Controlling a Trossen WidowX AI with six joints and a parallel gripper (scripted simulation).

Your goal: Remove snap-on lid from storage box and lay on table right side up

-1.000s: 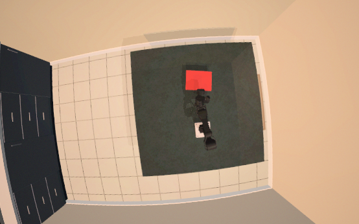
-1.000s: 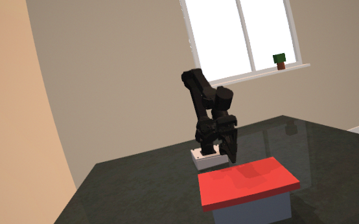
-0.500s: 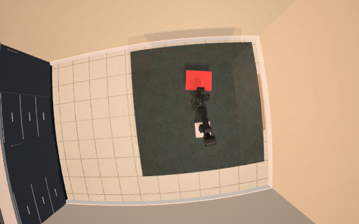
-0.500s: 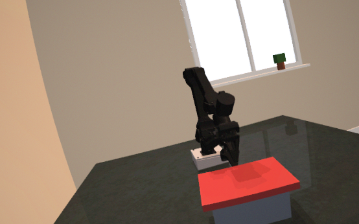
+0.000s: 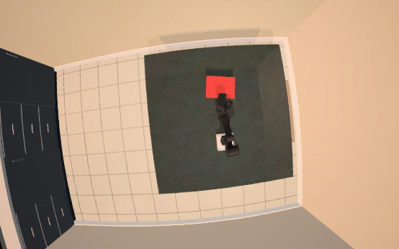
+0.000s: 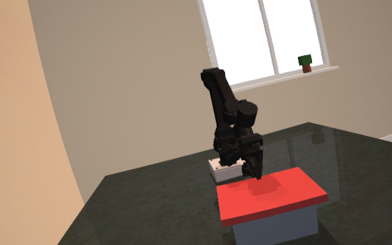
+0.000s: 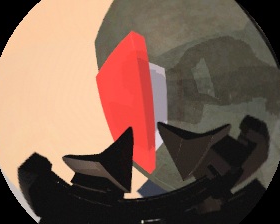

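Now: gripper tip 70 mm short of the red lid, 10 mm to the left of it and 10 mm below it. Round my gripper tip: grey storage box: 70 mm ahead, 10 mm to the right, 40 mm below.
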